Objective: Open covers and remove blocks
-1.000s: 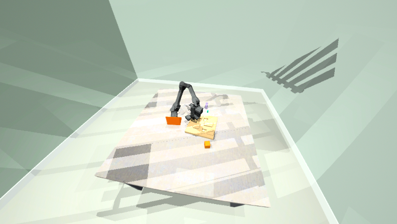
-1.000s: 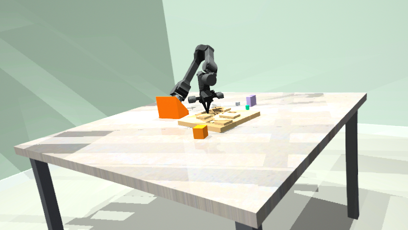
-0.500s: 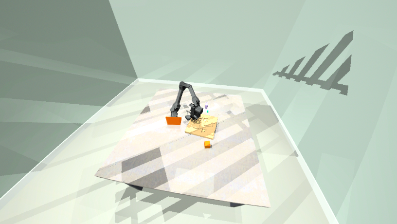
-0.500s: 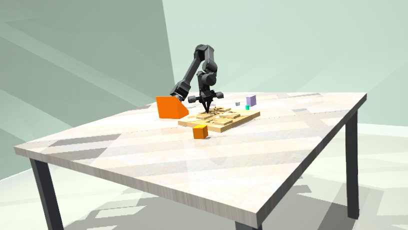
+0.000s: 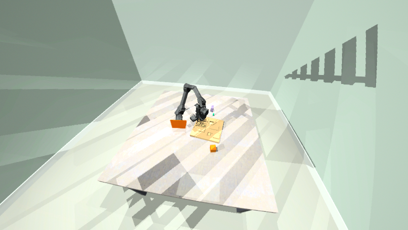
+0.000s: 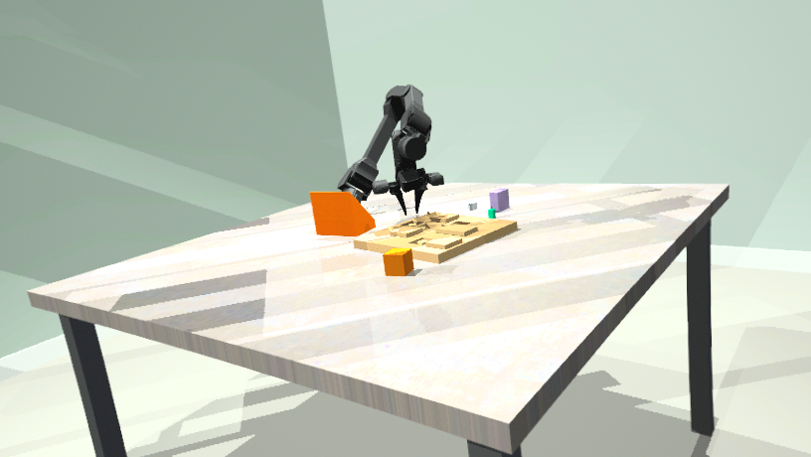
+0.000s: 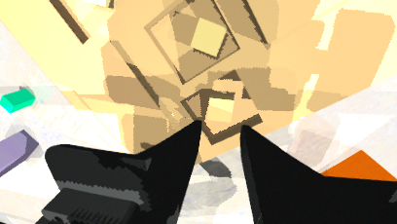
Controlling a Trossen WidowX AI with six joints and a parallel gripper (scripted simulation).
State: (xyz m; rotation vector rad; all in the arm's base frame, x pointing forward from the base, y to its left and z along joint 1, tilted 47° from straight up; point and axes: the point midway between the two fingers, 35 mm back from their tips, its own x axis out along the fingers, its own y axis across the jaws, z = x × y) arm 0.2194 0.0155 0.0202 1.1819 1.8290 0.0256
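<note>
My gripper tip is now 17 cm to the right of the green block, 15 cm short of it and 4 cm above it. From my gripper tip the other things lie so: grey block: 25 cm to the left, 4 cm below, 4 cm ahead; purple block: 26 cm to the left, 13 cm ahead, 2 cm below; orange cube: 29 cm to the right, 17 cm ahead, 2 cm below.
</note>
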